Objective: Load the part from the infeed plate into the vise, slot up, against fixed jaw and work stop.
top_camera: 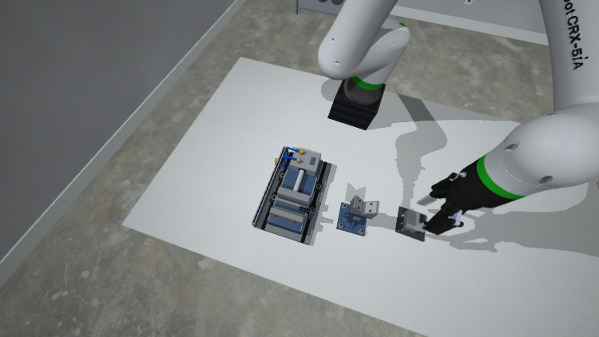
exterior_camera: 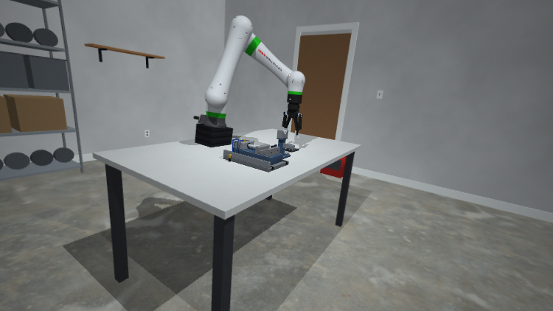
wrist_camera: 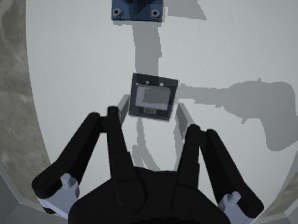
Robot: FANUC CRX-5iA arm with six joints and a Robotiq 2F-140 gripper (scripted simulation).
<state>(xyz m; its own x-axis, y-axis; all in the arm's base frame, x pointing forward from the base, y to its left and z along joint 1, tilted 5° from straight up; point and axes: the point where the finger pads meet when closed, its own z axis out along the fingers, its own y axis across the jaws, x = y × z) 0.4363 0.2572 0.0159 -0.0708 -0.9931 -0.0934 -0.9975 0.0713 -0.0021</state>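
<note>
Right now my hand is 9 cm above the part. From my hand the other things lie so: air cylinder rod (39 cm to the right, 3 cm below); vise (39 cm to the right, 7 cm below, 2 cm ahead); dark infeed plate (10 cm below, 1 cm to the left).
</note>
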